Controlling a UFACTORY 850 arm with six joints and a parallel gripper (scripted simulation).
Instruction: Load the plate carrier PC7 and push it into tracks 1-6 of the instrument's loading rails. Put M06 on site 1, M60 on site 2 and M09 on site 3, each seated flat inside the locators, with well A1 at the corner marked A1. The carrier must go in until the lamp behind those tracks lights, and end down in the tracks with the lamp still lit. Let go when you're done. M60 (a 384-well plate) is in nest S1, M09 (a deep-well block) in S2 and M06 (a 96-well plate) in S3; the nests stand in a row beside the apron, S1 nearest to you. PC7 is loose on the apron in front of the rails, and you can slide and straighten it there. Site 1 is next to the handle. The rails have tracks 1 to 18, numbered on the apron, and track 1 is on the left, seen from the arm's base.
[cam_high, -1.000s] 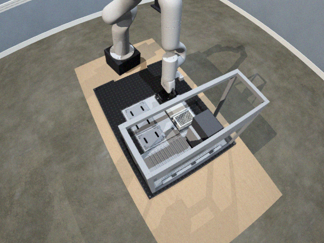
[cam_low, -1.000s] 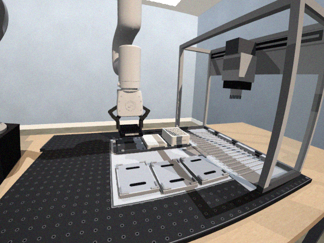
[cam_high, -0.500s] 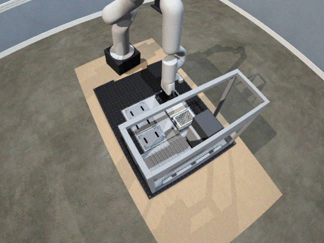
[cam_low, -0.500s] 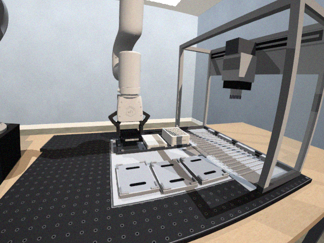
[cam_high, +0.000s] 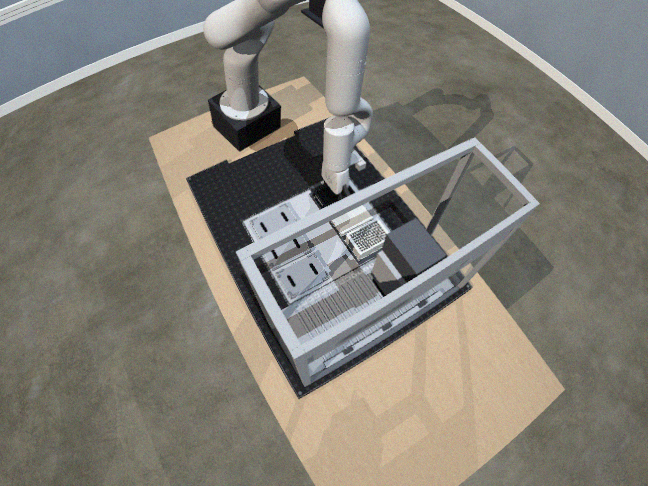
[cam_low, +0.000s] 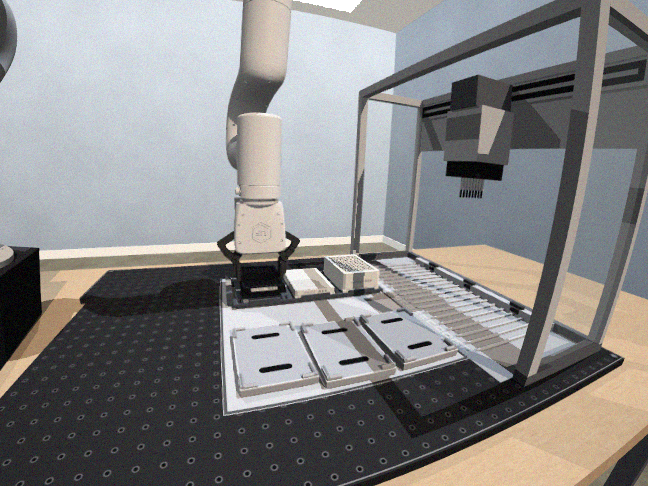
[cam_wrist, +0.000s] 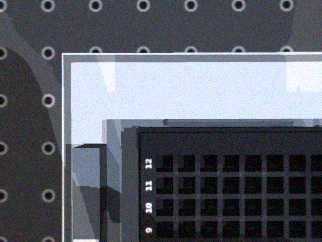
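Right now the dark carrier PC7 is 10 cm ahead of my hand and 3 cm below it. From my hand the other things lie so: black 96-well plate M06 (1 cm below); then nest S1 (23 cm to the right, 4 cm below, 2 cm behind); then white 96-well plate (21 cm ahead, 1 cm to the right, 1 cm below).
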